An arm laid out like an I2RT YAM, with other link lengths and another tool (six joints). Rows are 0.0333 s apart.
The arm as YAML. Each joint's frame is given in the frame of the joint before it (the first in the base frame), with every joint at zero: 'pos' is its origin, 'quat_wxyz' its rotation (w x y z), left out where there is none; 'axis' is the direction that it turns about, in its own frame. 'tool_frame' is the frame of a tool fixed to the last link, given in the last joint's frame.
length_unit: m
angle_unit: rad
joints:
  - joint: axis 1
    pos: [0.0, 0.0, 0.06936]
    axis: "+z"
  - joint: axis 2
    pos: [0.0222, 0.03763, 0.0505]
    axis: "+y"
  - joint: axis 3
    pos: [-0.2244, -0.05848, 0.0]
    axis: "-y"
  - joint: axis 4
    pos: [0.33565, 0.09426, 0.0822]
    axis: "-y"
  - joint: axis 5
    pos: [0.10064, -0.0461, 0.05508]
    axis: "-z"
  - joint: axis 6
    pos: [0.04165, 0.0, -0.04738]
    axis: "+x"
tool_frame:
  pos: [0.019, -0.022, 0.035]
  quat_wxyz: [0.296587, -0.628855, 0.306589, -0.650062]
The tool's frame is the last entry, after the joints.
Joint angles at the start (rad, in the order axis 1, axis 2, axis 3, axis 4, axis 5, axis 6):
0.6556 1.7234 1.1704 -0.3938 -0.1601 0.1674
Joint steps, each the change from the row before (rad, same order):
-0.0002 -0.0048 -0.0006 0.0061 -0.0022 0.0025
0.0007 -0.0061 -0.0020 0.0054 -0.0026 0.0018
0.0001 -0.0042 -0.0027 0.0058 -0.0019 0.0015
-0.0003 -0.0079 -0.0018 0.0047 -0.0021 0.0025
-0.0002 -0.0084 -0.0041 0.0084 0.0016 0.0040
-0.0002 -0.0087 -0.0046 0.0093 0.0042 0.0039
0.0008 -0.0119 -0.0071 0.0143 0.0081 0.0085
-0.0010 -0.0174 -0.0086 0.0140 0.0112 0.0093
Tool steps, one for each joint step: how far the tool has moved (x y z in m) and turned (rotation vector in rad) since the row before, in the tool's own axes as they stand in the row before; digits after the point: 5 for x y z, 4 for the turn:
0.00083 -0.00190 -0.00192 0.0098 0.0033 0.0013
0.00020 -0.00186 -0.00201 0.0096 0.0020 0.0000
0.00021 -0.00096 -0.00117 0.0072 0.0018 0.0005
0.00084 -0.00208 -0.00280 0.0102 0.0036 0.0013
0.00089 -0.00169 -0.00268 0.0100 0.0076 0.0024
0.00104 -0.00164 -0.00278 0.0094 0.0102 0.0022
0.00107 -0.00222 -0.00368 0.0126 0.0157 0.0053
0.00232 -0.00260 -0.00564 0.0141 0.0212 0.0071

